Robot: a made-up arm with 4 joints.
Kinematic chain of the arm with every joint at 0, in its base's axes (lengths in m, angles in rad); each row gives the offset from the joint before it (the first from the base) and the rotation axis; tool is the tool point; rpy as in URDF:
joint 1: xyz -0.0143 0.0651 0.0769 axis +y
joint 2: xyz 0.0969 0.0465 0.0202 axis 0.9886 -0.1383 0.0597
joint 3: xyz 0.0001 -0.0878 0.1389 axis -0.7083 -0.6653 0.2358
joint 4: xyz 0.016 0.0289 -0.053 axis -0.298 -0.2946 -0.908
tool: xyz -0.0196 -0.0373 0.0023 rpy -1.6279 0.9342 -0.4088
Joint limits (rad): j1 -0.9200..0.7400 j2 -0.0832..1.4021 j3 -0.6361..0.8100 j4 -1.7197..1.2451
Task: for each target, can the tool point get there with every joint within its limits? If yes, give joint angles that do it. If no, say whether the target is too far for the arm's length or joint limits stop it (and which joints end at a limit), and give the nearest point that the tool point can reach.
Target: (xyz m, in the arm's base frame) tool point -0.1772 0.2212 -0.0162
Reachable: no: joint limits stop it (at a limit: joint 1, joint 2, joint 3, joint 4) | nearest point -0.0878 0.0884 0.2104 | short by 0.277 m
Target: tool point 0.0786 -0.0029 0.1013
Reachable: yes | joints 0.3594 0.5464 -0.4896 -0.0939
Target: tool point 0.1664 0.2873 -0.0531
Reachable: no: joint limits stop it (at a limit: joint 1, joint 2, joint 3, joint 4) | nearest point 0.1298 0.0700 0.0618 | short by 0.248 m
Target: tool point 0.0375 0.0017 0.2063
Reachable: yes | joints -0.5020 0.1460 -0.0549 -0.4656
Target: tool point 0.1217 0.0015 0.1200
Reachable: yes | joints -0.6403 1.2757 0.0847 -0.8172
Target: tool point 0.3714 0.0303 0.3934
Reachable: no: too far | nearest point 0.1551 0.0199 0.2159 | short by 0.280 m
